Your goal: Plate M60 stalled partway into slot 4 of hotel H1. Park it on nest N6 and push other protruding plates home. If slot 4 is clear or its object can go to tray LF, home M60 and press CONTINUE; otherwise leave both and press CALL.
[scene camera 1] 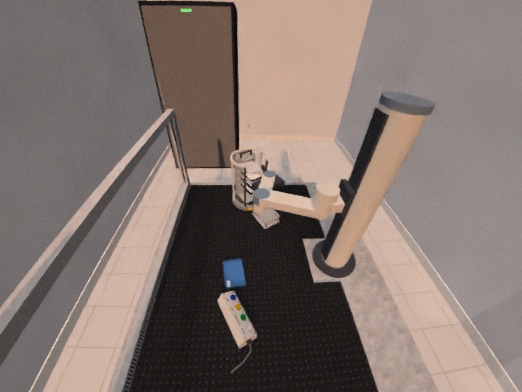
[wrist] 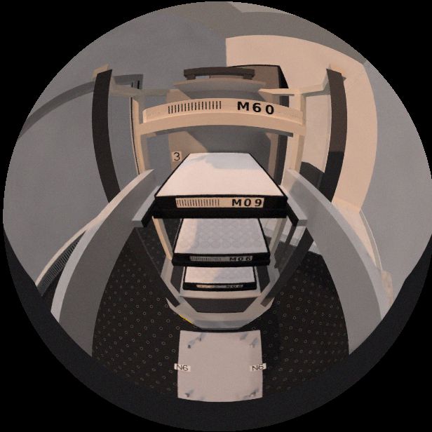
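Pixels of known places: gripper, between the fingertips: [scene camera 1: 253,175]; arm's base, origin of its link: [scene camera 1: 333,258].
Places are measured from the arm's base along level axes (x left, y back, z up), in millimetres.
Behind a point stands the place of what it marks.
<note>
Plate M60 [wrist: 200,113], pale-fronted, sits across the upper part of hotel H1 [scene camera 1: 233,177] @[x -458, y -593, z 258 mm] [wrist: 101,135]. Black-edged plate M09 [wrist: 221,175] is below it, near the label 3. My gripper [wrist: 219,177] is shut on plate M09, with a fingertip against each side near its front edge. Plate M06 [wrist: 221,237] and another black-edged plate [wrist: 219,275] with a hard-to-read label lie lower. Nest N6 [scene camera 1: 266,218] @[x -265, y -382, z 73 mm] [wrist: 220,365] is bare on top, in front of the hotel. The inside of slot 4 is hidden behind M60's front.
A blue tray [scene camera 1: 234,272] @[x 74, y -578, z 15 mm], its label unreadable, lies on the black mat [scene camera 1: 200,300] @[x 219, y -738, z 13 mm]. The button box [scene camera 1: 231,320] @[x 336, y -580, z 80 mm] with blue, yellow and green buttons and a cable is nearer the camera. The arm's column [scene camera 1: 375,185] @[x 70, y -28, z 598 mm] stands at right; a rail [scene camera 1: 100,185] @[x 94, y -998, z 621 mm] runs at left.
</note>
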